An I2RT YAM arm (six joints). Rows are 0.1 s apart.
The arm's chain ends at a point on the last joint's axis. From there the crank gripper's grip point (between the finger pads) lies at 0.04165 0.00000 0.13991 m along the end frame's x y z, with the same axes.
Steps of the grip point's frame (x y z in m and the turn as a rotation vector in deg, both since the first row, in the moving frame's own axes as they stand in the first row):
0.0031 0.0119 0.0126 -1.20 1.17 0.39
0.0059 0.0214 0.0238 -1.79 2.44 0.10
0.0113 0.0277 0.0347 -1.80 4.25 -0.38
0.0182 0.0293 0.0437 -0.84 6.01 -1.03
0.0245 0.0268 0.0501 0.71 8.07 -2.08
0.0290 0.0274 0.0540 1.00 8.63 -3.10
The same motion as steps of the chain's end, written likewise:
0.0003 0.0087 0.0135 -1.20 1.17 0.39
0.0000 0.0170 0.0258 -1.79 2.44 0.10
0.0010 0.0237 0.0382 -1.80 4.25 -0.38
0.0038 0.0282 0.0488 -0.84 6.01 -1.03
0.0053 0.0304 0.0574 0.71 8.07 -2.08
0.0086 0.0326 0.0619 1.00 8.63 -3.10

